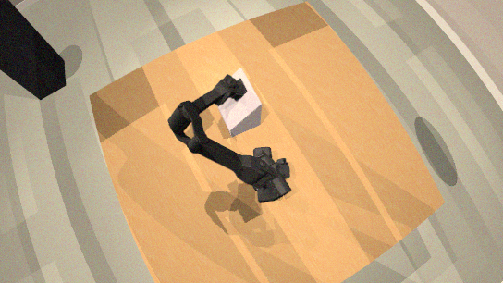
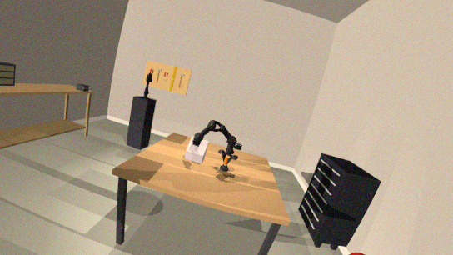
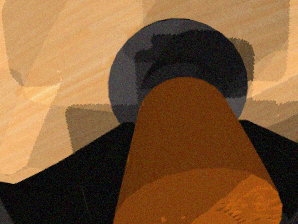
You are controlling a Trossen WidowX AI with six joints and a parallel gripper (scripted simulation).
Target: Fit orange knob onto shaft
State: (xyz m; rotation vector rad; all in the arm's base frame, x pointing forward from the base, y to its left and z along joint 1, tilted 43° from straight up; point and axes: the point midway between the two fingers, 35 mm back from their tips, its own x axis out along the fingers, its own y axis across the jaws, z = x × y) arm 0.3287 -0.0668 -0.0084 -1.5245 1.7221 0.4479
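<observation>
My gripper tip is now 4 cm below the orange knob. Also, from my gripper tip: dark round pedestal (4 cm below).
</observation>
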